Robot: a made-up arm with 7 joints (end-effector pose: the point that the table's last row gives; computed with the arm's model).
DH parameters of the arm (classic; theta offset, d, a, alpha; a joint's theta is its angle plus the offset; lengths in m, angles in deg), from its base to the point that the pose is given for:
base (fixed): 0 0.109 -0.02 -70
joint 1: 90 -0.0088 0.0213 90
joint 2: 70 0.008 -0.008 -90
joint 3: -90 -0.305 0.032 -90
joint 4: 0 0.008 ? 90
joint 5: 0 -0.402 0.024 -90
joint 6: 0 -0.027 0.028 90
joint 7: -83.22 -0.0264 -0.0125 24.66
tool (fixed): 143.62 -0.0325 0 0
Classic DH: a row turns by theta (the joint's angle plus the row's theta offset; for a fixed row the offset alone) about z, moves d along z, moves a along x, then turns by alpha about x.
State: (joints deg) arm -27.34 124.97 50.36 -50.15 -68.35 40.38 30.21
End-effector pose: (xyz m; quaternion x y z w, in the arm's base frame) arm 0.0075 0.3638 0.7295 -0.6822 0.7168 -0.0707 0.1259
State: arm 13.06 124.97 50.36 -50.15 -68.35 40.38 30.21
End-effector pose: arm 0.2982 0.4073 0.6100 0.7478 -0.6330 -0.1699 0.1061
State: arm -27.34 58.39 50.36 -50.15 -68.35 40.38 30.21
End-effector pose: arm 0.3598 0.6369 0.1037 0.4679 -0.7372 0.3796 0.3059
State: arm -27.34 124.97 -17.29 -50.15 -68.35 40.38 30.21
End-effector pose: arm 0.2658 0.5480 0.5058 0.8255 -0.4416 -0.2471 0.2499
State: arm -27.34 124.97 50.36 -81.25 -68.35 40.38 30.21
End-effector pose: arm 0.0628 0.1185 0.7234 -0.6046 0.7394 0.1540 0.2533
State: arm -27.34 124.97 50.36 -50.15 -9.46 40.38 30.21
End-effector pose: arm 0.0075 0.3496 0.7314 -0.2479 0.9429 -0.2027 0.0914
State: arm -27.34 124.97 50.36 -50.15 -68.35 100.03 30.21
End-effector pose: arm -0.0440 0.3653 0.6919 -0.6195 0.5048 -0.4333 0.4167
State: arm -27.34 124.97 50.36 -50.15 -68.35 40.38 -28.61
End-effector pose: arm 0.0204 0.3748 0.7358 0.9178 -0.3494 0.1432 0.1230
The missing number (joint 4, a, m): -0.059
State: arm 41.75 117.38 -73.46 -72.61 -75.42 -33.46 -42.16
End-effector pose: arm -0.2477 0.6078 -0.0084 -0.5068 0.4929 -0.6376 0.3060
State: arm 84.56 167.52 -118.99 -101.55 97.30 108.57 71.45
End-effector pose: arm -0.0390 0.3478 0.4737 -0.8939 -0.1496 0.2285 0.3555
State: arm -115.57 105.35 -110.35 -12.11 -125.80 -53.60 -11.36
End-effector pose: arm 0.0535 0.6760 0.3395 0.2050 0.3805 -0.4086 0.8039
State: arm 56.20 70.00 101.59 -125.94 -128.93 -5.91 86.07
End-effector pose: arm 0.1462 0.2789 0.4144 0.5503 -0.5841 -0.5234 0.2865
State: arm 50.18 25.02 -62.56 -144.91 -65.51 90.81 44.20
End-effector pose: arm 0.0688 -0.2245 -0.1661 -0.0011 -0.5009 0.4397 0.7455
